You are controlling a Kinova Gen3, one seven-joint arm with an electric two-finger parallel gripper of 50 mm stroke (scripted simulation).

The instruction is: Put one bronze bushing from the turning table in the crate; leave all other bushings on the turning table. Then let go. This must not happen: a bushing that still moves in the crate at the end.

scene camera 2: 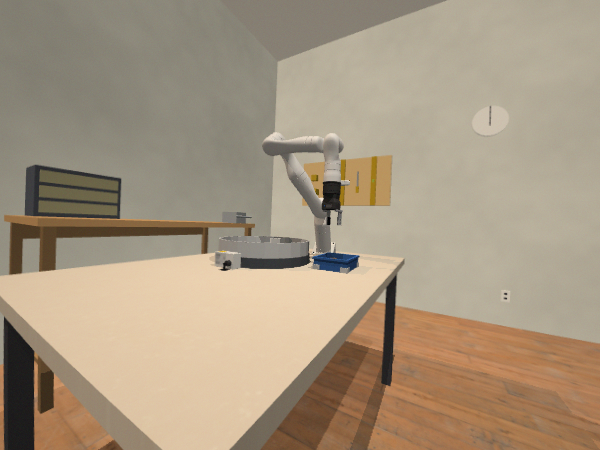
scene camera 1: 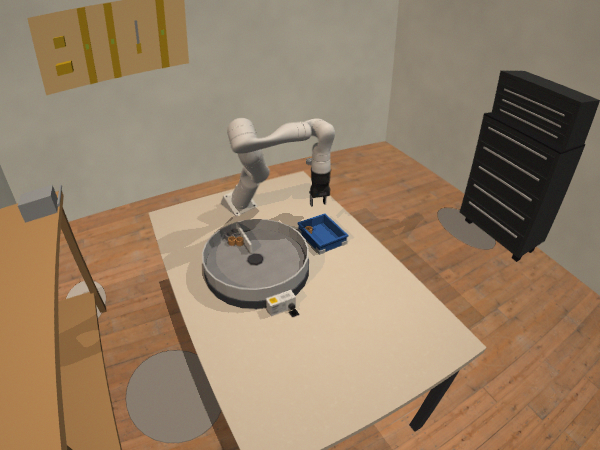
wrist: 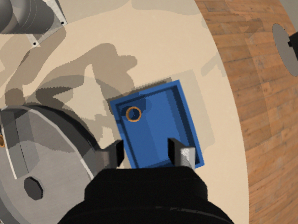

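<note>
A blue crate is here in the scene, and I can find it at (scene camera 1: 326,235), at (scene camera 2: 325,261) and, from the wrist, at (wrist: 165,113). I see my gripper (wrist: 145,148) too.
</note>
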